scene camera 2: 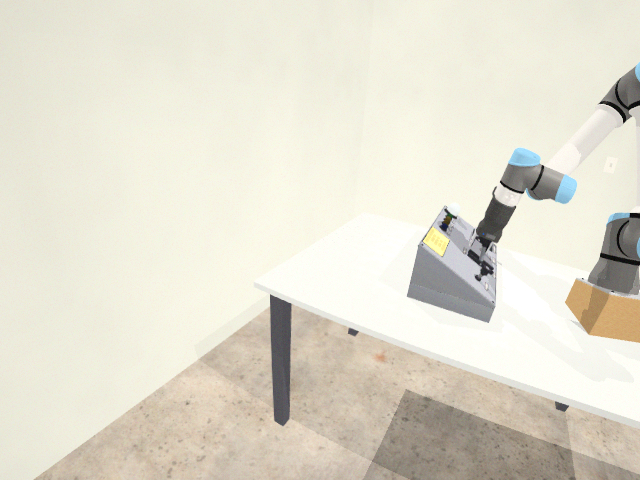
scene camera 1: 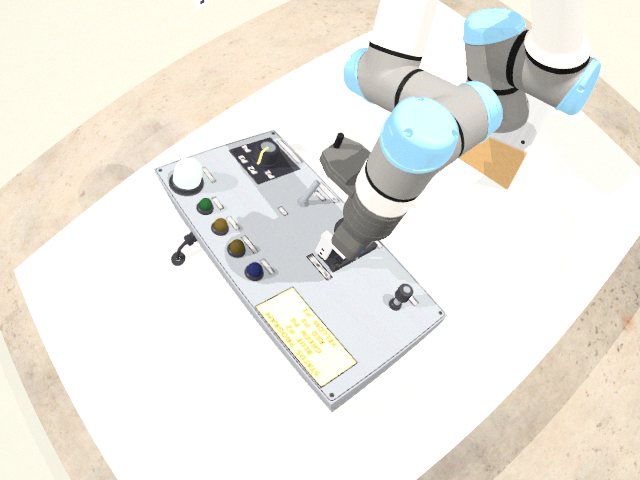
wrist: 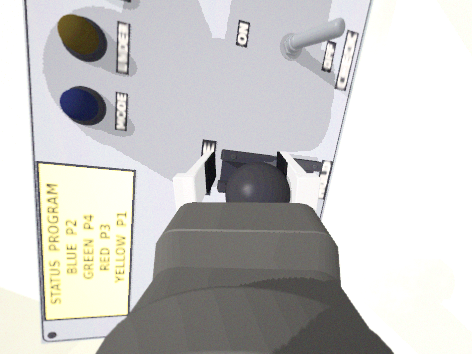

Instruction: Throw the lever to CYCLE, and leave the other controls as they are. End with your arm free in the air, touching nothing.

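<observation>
The lever's black ball knob shows in the wrist view between the open fingers, nearer the right one; contact cannot be told. Its shaft is hidden, and its exact place along the dark slotted plate is unclear. The plate's left label is mostly covered, with an E showing; the right label is partly covered by a finger. My gripper is open, low over the plate, with a finger on each side of the knob. The toggle switch leans towards OFF.
The sloped grey console also bears a rotary selector, a white dome, several round buttons, a yellow label and a black joystick on the gripper's other side. A dark grey device lies behind the console.
</observation>
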